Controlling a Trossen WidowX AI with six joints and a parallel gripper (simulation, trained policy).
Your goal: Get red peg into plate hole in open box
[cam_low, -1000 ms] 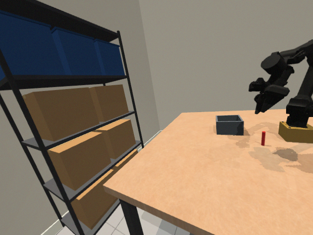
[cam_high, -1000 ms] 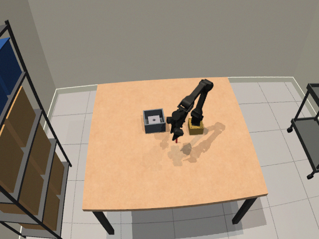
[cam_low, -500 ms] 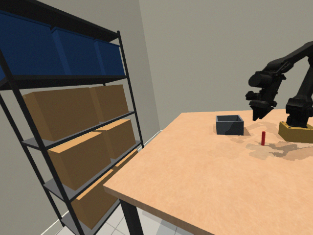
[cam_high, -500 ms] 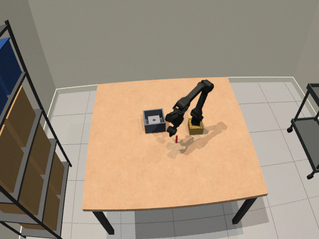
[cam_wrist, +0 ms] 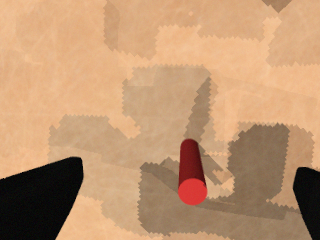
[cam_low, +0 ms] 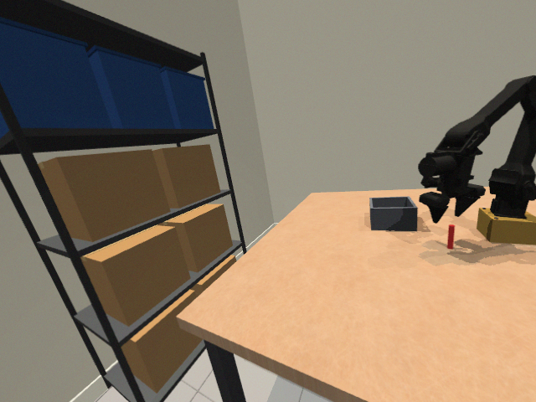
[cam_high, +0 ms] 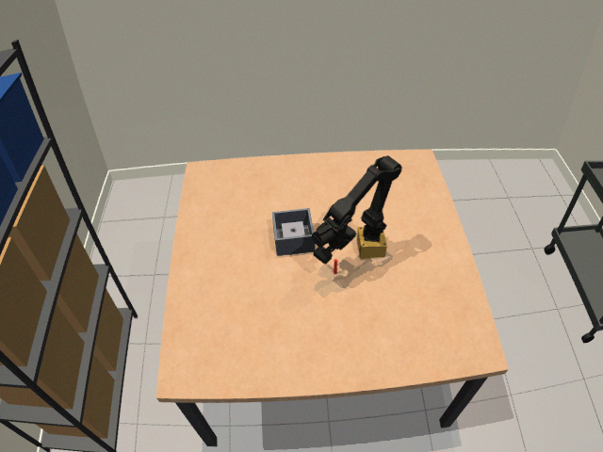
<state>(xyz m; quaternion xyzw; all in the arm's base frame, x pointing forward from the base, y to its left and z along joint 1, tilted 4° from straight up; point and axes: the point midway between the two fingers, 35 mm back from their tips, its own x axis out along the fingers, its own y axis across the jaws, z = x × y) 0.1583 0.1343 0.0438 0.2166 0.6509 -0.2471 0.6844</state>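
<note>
The red peg lies 6 cm below my gripper tip, 1 cm to the left of it and 1 cm behind it. The rest, counted from my gripper tip: grey plate 17 cm ahead, 16 cm to the right, 5 cm below; grey box 17 cm ahead, 16 cm to the right, 7 cm below.
</note>
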